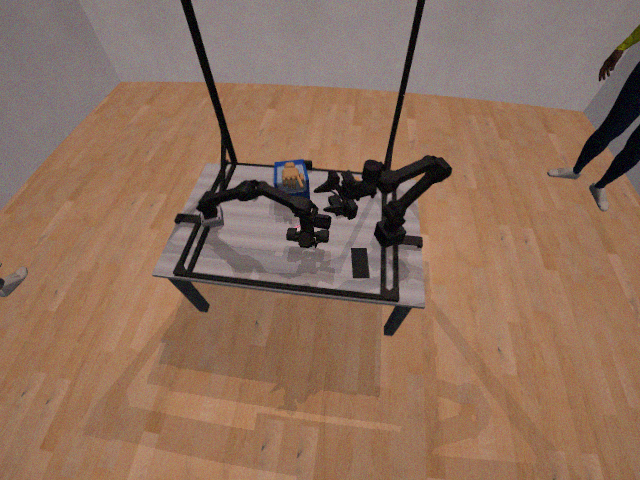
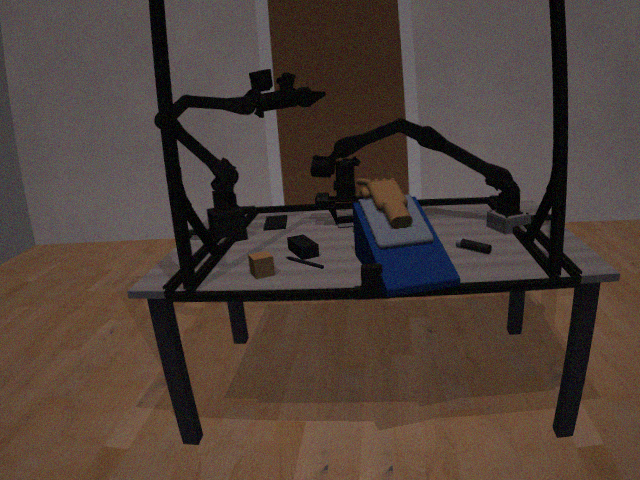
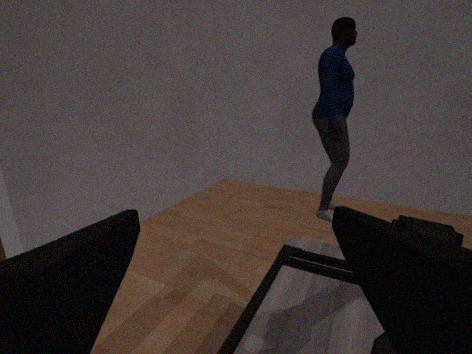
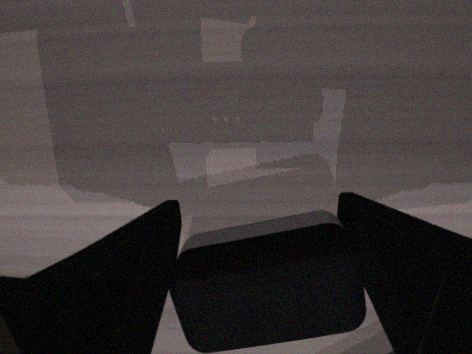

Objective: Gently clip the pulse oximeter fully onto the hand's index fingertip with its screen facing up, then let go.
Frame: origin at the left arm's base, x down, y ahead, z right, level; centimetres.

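Where they show: left gripper, fingertip midpoint: (image 1: 318, 200) (image 2: 320, 93) (image 3: 237, 218); right gripper, fingertip midpoint: (image 1: 309, 247) (image 2: 346, 224) (image 4: 259, 208); left arm's base, link origin: (image 1: 391, 227) (image 2: 225, 209); right arm's base, link origin: (image 1: 210, 213) (image 2: 508, 212).
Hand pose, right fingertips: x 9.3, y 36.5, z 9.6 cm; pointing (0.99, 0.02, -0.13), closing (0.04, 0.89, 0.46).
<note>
Things, the pixels of their top centre, and the offset from my right fingertips.
- tan cube, top centre: (image 2: 260, 255) dx -4.8, dy -36.3, dz +27.0 cm
- black box, top centre: (image 2: 302, 240) (image 1: 337, 202) dx -3.3, dy -21.7, dz +17.6 cm
- thin pen, top centre: (image 2: 302, 260) dx -0.7, dy -24.8, dz +25.5 cm
- flat black pad, top centre: (image 2: 275, 221) (image 1: 360, 262) dx -0.6, dy -18.3, dz -16.4 cm
- black cylinder, top centre: (image 2: 473, 240) dx -2.5, dy +17.0, dz +43.3 cm
The tan model hand (image 1: 292, 175) (image 2: 389, 195) lies on a grey pad on a blue sloped stand (image 1: 304, 185) (image 2: 409, 267), its fingers pointing toward the table's middle. My right gripper (image 1: 308, 240) (image 2: 343, 214) (image 4: 259, 208) is down at the table top just beyond the fingertips. Its fingers press both sides of the dark, rounded pulse oximeter (image 4: 270, 281), which rests on the table. My left gripper (image 1: 325, 197) (image 2: 318, 95) (image 3: 237, 218) is open and empty, held high above the table.
A tan cube (image 2: 261, 264), a black box (image 2: 303, 246), a thin pen (image 2: 305, 262), a flat black pad (image 2: 275, 222) (image 1: 360, 262) and a black cylinder (image 2: 474, 246) lie on the table. Black frame posts (image 1: 213, 95) rise at the back. A person (image 3: 334, 116) stands on the floor beyond.
</note>
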